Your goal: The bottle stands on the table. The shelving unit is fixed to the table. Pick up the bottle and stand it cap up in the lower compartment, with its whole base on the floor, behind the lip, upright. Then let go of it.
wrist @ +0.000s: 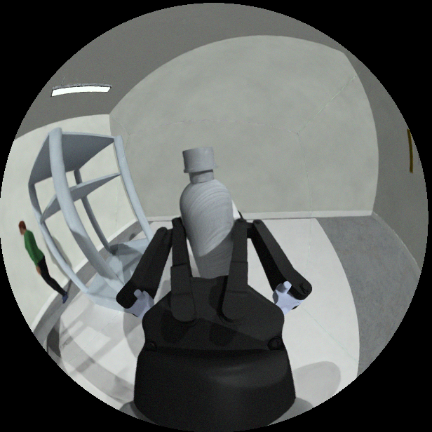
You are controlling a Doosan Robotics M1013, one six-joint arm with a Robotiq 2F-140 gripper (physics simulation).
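Note:
The grey bottle (207, 215) is upright with its cap up, in the middle of the wrist view. My gripper (209, 207) is shut on the bottle's body, one finger on each side. The bottle's base is hidden behind the gripper's housing, so its distance from the table cannot be told. The pale blue-grey shelving unit (59, 170) stands at the left, apart from the bottle. Its posts, top board, middle shelf and lower floor show. The lower compartment's floor is partly hidden behind a post and my left finger linkage.
The white table (325, 295) extends around the gripper, with shadows on it. The unit's front posts stand at the left, near the gripper's left linkage. A person (34, 247) in a green top stands beyond the unit. Pale walls rise behind.

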